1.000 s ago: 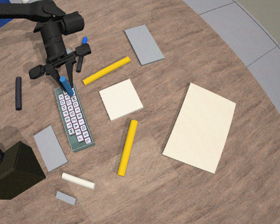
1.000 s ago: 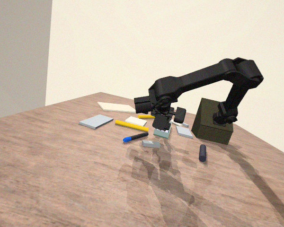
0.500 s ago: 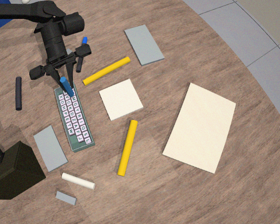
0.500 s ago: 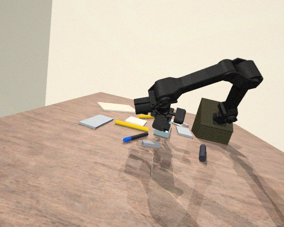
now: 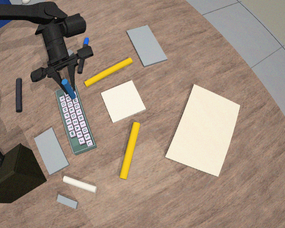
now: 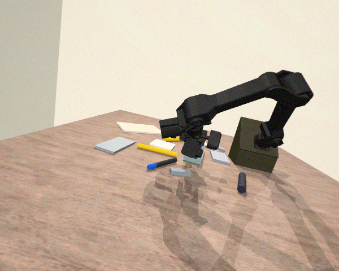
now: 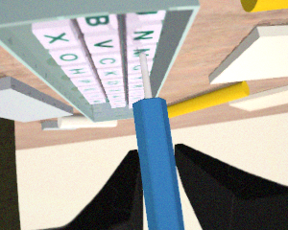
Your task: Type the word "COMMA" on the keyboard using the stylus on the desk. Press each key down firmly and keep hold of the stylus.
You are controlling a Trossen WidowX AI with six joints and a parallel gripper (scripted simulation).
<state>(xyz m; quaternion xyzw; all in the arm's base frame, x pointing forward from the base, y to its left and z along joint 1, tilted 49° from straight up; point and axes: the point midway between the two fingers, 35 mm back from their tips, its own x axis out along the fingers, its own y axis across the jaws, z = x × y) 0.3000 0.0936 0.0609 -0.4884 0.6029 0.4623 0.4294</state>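
Right now the grey plate is 14 cm behind my gripper tip, 9 cm to the right of it and 7 cm below it. From my gripper tip the other things lie so: blue-capped marker: 16 cm to the left, 11 cm ahead, 6 cm below; then small grey block: 17 cm to the left, 6 cm below, 3 cm ahead; then blue stylus: 1 cm below.
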